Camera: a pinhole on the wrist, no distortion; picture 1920 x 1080 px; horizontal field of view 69.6 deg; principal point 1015.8 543.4 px. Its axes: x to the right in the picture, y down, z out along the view. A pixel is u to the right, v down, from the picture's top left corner.
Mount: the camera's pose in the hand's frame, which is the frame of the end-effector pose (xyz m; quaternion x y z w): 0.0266 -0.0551 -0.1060 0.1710 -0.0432 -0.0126 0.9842
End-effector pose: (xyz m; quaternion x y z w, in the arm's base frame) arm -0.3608 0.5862 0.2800 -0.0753 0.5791 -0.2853 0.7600
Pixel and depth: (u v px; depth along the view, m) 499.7 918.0 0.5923
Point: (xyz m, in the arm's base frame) 0.0144 0.5314 0.6815
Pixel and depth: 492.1 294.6 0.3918
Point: -0.2643 0.4152 0.5932
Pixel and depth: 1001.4 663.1 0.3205
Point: -0.2209 0.4322 0.4097
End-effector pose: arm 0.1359 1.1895 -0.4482 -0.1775 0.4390 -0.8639 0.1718
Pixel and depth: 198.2 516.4 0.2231
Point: 0.2691 1.2541 -0.3119
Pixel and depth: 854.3 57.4 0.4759
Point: 0.2756 1.2334 -0.0022
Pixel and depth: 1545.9 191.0 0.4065
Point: 0.0829 1.1118 -0.0443
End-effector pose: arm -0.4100 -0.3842 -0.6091 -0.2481 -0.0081 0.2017 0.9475
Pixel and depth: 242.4 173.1 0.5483
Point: -0.6132 -0.6463 -0.1156
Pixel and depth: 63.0 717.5 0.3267
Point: -0.5965 -0.4733 -0.3626
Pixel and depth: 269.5 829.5 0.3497
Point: -0.5765 -0.4275 -0.3443
